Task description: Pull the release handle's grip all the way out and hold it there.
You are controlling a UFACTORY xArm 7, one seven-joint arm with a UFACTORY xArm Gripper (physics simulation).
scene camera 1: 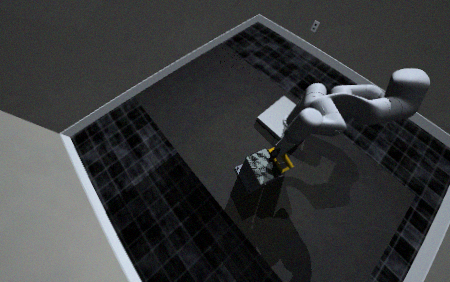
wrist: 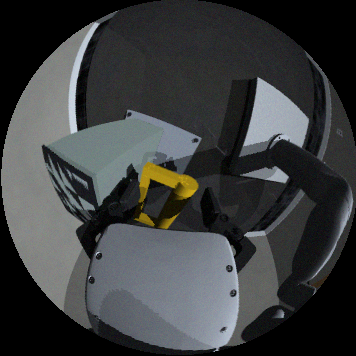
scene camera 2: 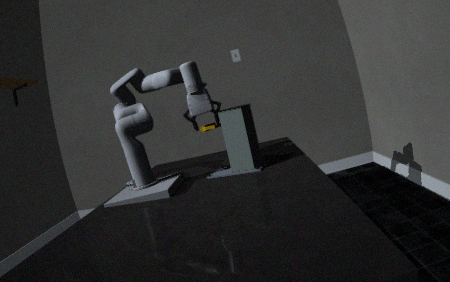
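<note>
The release handle is a yellow frame with a round grip bar [scene camera 1: 288, 162] [scene camera 2: 207, 128] [wrist: 176, 204]. It sticks out sideways from the upper part of a tall grey-green box [scene camera 1: 261, 169] [scene camera 2: 237, 140] [wrist: 122, 144]. My gripper [scene camera 2: 207, 126] [wrist: 170, 191] is open and points down around the handle. One finger is between the grip bar and the box, close to the box face. The other finger is on the outer side of the bar, with a gap to it. The fingers reach about the handle's height. How the handle joins the box is hidden.
The box stands on a pale base plate [scene camera 2: 215, 174] [wrist: 183, 145] with screws, on a dark table [scene camera 2: 200, 230]. The arm's white base block [scene camera 1: 276, 116] [scene camera 2: 145, 196] [wrist: 272, 120] stands on the handle's side of the box. The arm reaches over from there.
</note>
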